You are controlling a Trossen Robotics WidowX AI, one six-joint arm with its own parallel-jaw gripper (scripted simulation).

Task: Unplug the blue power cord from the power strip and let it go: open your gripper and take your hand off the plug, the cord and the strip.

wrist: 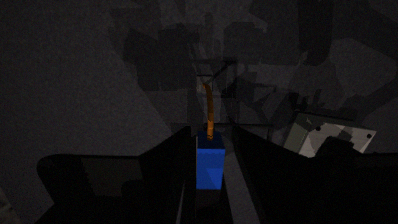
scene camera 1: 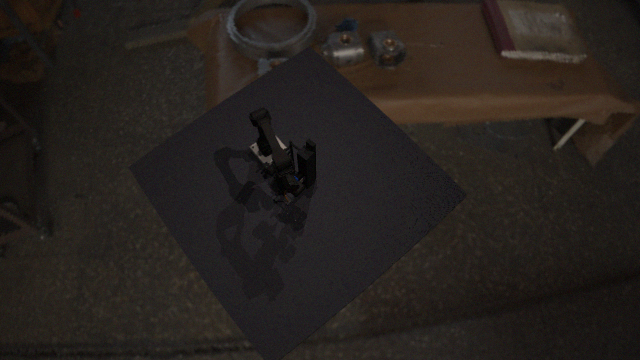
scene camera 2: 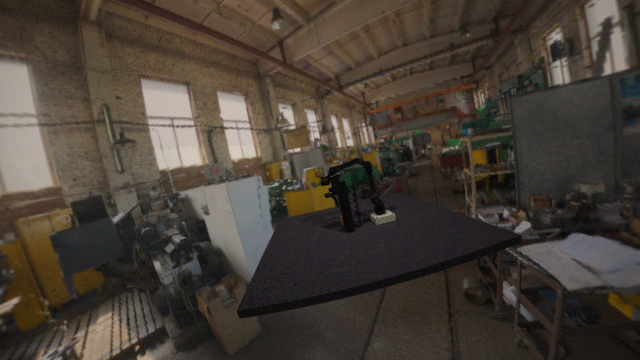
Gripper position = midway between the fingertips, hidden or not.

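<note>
Wrist camera: blue plug (wrist: 210,154), my gripper (wrist: 211,131).
</note>
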